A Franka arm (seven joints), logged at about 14 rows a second.
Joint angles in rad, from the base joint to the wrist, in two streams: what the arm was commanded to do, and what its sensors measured. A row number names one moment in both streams.
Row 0, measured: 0.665, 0.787, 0.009, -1.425, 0.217, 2.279, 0.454
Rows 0 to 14, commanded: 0.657, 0.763, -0.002, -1.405, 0.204, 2.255, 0.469; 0.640, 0.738, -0.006, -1.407, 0.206, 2.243, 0.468; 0.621, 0.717, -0.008, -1.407, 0.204, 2.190, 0.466; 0.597, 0.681, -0.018, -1.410, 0.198, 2.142, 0.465; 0.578, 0.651, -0.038, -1.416, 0.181, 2.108, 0.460; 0.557, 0.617, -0.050, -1.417, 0.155, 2.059, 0.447; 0.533, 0.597, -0.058, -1.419, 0.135, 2.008, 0.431; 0.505, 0.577, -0.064, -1.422, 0.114, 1.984, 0.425; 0.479, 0.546, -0.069, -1.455, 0.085, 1.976, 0.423; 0.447, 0.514, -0.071, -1.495, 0.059, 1.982, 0.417; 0.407, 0.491, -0.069, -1.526, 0.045, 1.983, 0.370; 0.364, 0.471, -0.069, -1.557, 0.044, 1.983, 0.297; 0.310, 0.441, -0.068, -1.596, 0.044, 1.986, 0.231; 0.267, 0.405, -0.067, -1.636, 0.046, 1.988, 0.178; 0.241, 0.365, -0.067, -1.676, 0.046, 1.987, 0.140
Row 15, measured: 0.309, 0.485, -0.089, -1.541, 0.060, 1.971, 0.219
